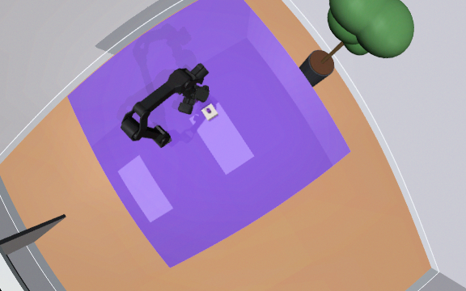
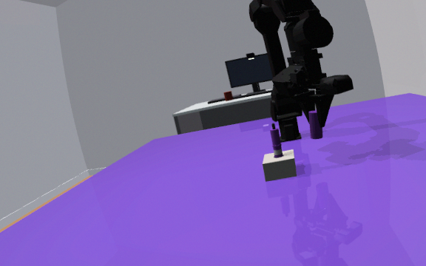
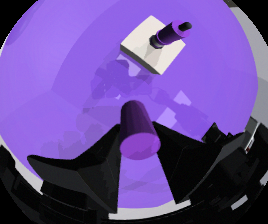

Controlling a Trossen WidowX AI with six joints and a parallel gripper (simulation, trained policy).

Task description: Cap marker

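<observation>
Now: gripper tip 90 mm to the left of the purple marker and 30 mm short of it. From my gripper tip the other things lie so: purple cap: right at my gripper tip; then holder block: 90 mm to the right, 60 mm below, 30 mm ahead.
</observation>
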